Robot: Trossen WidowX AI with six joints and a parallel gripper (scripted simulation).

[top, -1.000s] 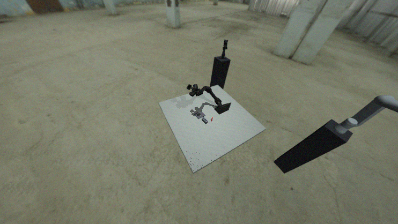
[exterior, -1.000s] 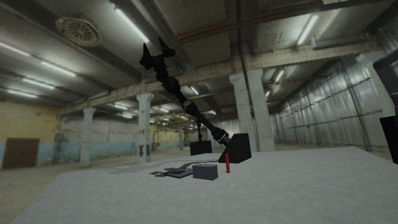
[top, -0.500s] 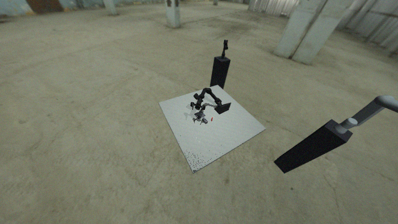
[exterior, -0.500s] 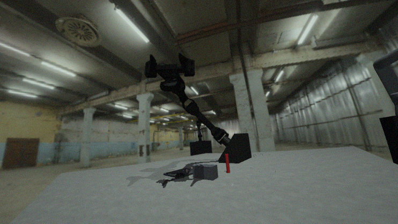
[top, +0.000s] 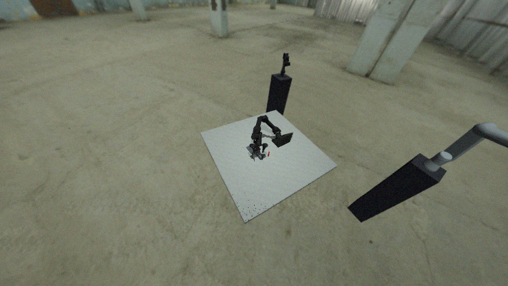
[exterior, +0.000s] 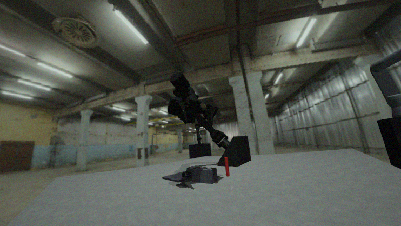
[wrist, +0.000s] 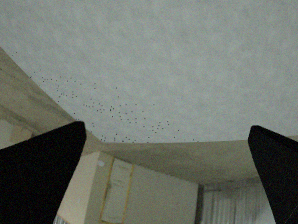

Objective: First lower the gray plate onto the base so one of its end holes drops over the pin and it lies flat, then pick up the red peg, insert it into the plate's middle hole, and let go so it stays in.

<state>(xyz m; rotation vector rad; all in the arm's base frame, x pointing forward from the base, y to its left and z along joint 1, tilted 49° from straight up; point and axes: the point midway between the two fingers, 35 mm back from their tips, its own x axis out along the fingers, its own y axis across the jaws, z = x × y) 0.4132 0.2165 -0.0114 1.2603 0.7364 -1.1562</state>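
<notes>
Right now my gripper tip is 90 mm past the gray plate, 90 mm to the left of it and 170 mm above it. Also, from my gripper tip: red peg: 190 mm behind, 50 mm to the right, 170 mm below; dark base: 90 mm behind, 220 mm to the right, 200 mm below.
</notes>
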